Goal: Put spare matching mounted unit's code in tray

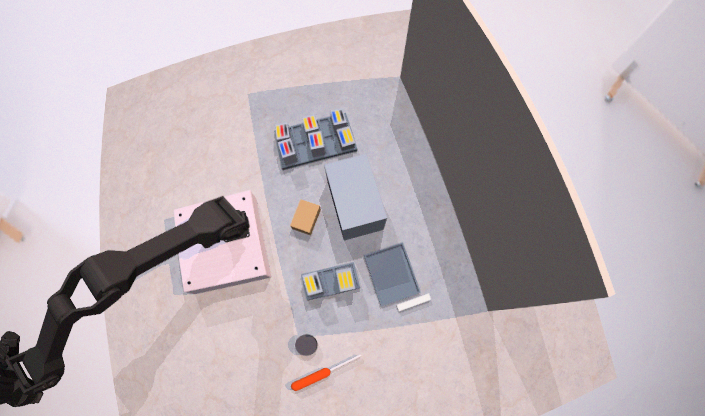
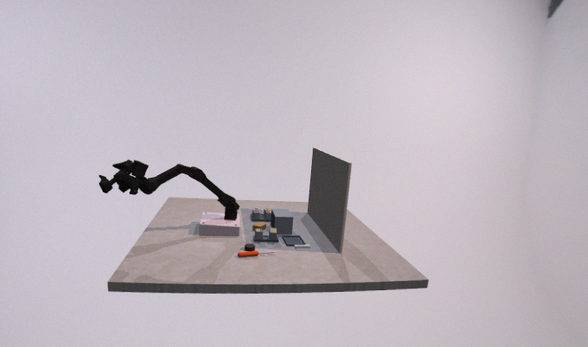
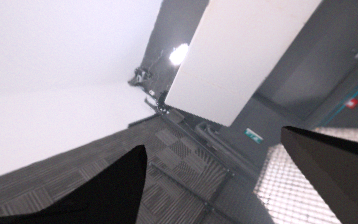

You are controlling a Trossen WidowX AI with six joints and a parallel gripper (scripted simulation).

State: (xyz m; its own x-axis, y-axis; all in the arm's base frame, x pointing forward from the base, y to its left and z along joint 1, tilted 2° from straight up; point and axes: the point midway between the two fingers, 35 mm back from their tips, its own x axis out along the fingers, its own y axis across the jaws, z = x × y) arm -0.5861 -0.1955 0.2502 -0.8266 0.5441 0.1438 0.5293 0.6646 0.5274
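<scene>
Right now my gripper tip is 77 cm short of the grey spare, 35 cm to the right of it and 29 cm above it. The rest, counted from my gripper tip: rack (79 cm ahead, 1 cm to the left, 32 cm below); black puck (70 cm ahead, 12 cm to the right, 32 cm below); mounted unit (90 cm ahead, 19 cm to the left, 28 cm below).
</scene>
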